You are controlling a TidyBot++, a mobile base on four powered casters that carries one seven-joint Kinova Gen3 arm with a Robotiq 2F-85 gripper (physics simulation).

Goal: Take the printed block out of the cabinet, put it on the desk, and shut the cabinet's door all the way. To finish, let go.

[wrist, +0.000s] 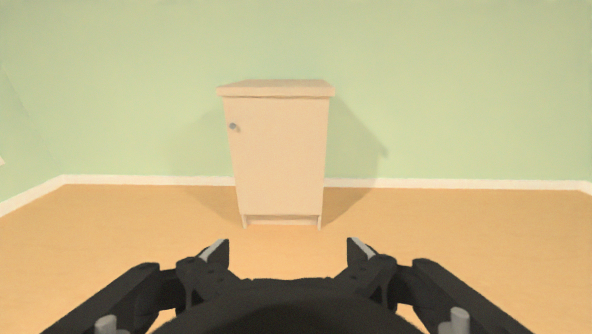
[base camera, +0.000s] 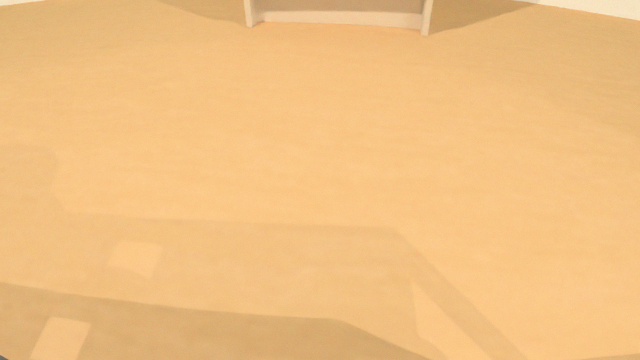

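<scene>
The cabinet stands against the far wall. In the wrist view its door lies flush with the front and looks shut, with a small grey knob at the upper left. In the base camera view the cabinet's lower edge and feet show at the top. My gripper is open and empty, in front of the cabinet and well apart from it. The printed block and the desk do not show in either view.
A green wall with a white baseboard runs behind the cabinet and meets another wall at the left. The wooden floor stretches before the cabinet, with broad shadows across it in the base camera view.
</scene>
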